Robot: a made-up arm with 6 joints.
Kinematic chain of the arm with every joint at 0, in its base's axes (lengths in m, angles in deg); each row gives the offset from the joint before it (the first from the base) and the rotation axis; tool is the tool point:
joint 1: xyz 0 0 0.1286 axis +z
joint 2: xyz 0 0.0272 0 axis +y
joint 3: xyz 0 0 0.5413 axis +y
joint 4: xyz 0 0 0.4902 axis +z
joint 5: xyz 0 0 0 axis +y
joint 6: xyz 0 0 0.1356 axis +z
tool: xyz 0 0 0
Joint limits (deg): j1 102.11..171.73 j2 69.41..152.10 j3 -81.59..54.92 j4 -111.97..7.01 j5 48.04..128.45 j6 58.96..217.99
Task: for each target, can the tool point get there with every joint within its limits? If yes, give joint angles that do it. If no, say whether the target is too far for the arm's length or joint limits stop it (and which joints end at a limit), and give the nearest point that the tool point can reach.
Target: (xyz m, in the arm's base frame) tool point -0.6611 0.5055 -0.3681
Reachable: yes | joints 146.14 98.23 34.25 -35.57 85.60 151.43
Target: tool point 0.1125 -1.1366 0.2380
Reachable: no: joint limits stop it (at a limit: joint 2, joint 3, joint 4) | nearest point 0.0076 -0.0763 -0.6902 | short by 1.413 m
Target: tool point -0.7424 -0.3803 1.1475
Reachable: no: too far | nearest point -0.6265 0.0511 0.8959 | short by 0.513 m
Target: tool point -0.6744 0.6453 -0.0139
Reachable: yes | joints 141.04 129.84 -67.86 -59.69 63.74 76.88
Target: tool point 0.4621 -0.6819 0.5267
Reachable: no: joint limits stop it (at a limit: joint 1, joint 2, joint 3, joint 4) | nearest point 0.0220 0.3672 0.7841 | short by 1.166 m
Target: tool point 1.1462 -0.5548 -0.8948
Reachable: no: too far | nearest point 0.0969 -0.0559 -0.7966 | short by 1.166 m
